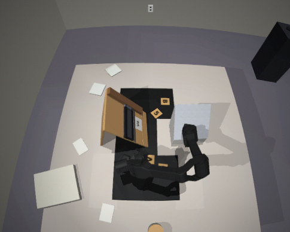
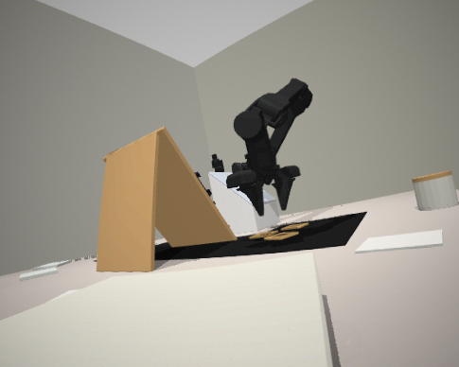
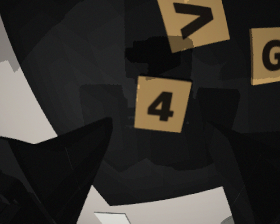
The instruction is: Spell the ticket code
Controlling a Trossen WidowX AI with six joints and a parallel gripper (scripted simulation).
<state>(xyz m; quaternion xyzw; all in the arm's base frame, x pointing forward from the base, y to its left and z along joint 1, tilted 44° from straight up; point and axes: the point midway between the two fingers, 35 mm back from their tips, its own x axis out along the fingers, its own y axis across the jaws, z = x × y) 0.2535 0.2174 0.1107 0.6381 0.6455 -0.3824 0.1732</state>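
Right now my gripper tip is 10 mm to the right of the tile marked 4 and 50 mm above it. Also, from my gripper tip: black mat 60 mm behind, 220 mm to the right, 60 mm below; then g tile 140 mm behind, 20 mm to the right, 50 mm below; then v tile 50 mm behind, 70 mm to the right, 50 mm below.
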